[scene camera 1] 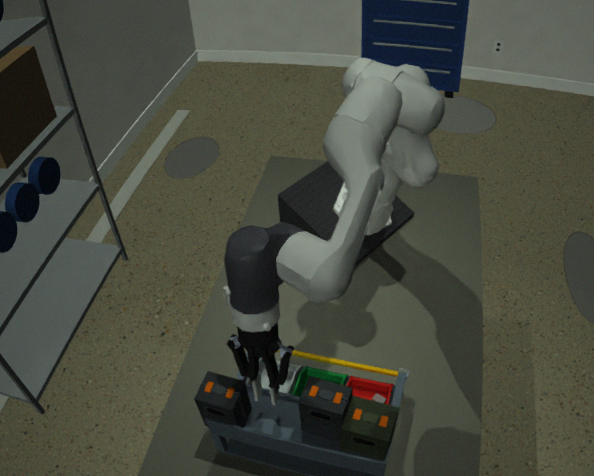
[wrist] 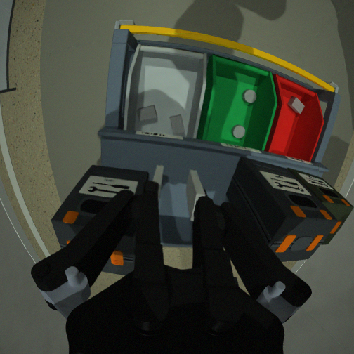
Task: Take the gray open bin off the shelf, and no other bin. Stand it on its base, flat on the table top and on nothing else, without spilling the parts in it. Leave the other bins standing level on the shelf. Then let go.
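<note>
The gray open bin (scene camera 1: 286,384) (wrist: 167,82) stands at the left end of the shelf (scene camera 1: 399,387) (wrist: 114,75), beside the green bin (scene camera 1: 322,376) (wrist: 225,97). Two gray parts lie in it; the gripper partly hides it in the scene view. The red bin (scene camera 1: 370,386) (wrist: 295,125) is at the right end. All three bins look level. My gripper (scene camera 1: 265,398) (wrist: 174,178) points down over the table top (scene camera 1: 290,414) (wrist: 122,156), in front of the gray bin and apart from it. Its fingers stand a little apart with nothing between them. The exact fingertip height is unclear.
A dark toolbox (scene camera 1: 222,400) (wrist: 75,202) stands left of the gripper. Another dark toolbox (scene camera 1: 325,407) (wrist: 255,200) and an olive toolbox (scene camera 1: 370,432) (wrist: 325,192) stand to the right. A yellow rail (scene camera 1: 350,363) (wrist: 215,40) runs along the shelf's far side.
</note>
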